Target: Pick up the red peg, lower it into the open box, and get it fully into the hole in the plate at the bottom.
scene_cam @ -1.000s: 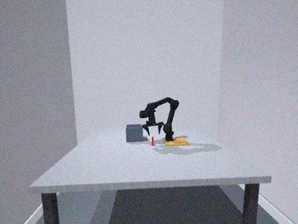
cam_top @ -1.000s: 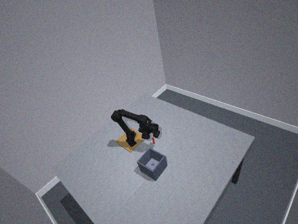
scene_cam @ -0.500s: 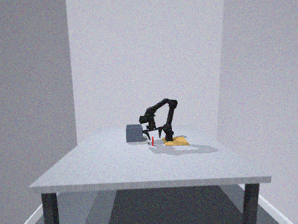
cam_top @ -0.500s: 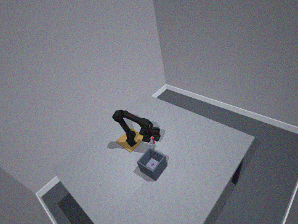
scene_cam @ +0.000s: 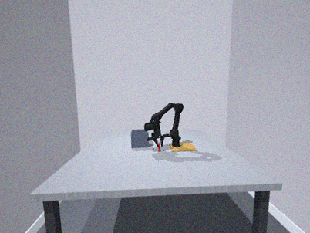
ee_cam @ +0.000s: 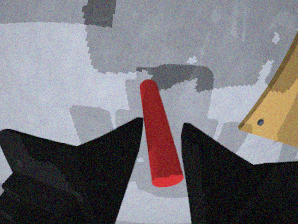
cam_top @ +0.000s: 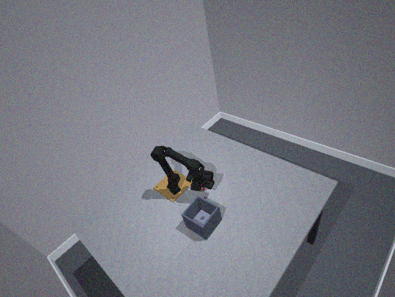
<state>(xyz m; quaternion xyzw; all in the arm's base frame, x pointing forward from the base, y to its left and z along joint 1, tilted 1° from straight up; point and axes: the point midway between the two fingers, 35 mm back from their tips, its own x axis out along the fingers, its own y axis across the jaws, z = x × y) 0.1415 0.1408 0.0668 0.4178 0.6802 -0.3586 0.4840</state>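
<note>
Right now the light grey plate is 210 mm ahead of my gripper tip, 170 mm to the right of it and 10 mm above it. Round my gripper tip: red peg 10 mm ahead.
</note>
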